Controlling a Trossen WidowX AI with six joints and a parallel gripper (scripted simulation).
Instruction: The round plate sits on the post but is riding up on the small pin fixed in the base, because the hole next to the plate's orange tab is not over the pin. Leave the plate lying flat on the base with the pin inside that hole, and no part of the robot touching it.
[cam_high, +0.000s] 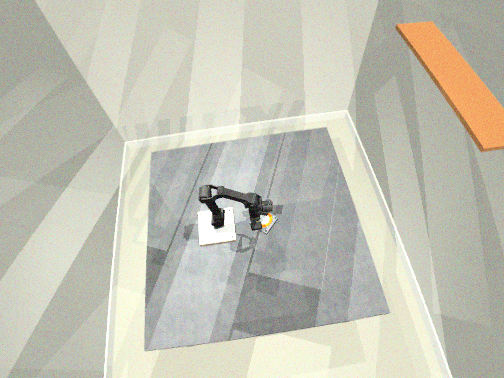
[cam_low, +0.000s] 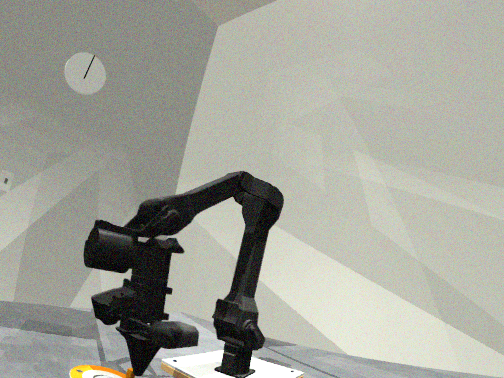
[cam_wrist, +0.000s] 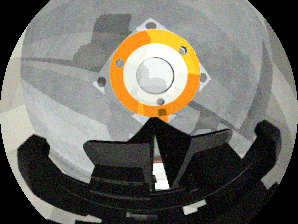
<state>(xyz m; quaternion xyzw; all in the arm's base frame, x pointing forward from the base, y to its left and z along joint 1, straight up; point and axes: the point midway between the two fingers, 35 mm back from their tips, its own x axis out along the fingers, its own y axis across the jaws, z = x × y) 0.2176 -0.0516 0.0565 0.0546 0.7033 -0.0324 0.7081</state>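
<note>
Right now the round orange plate is 30 mm ahead of my gripper tip and 10 mm to the right of it. Also, from my gripper tip: grey square base 50 mm ahead, 10 mm to the right, 20 mm below.
</note>
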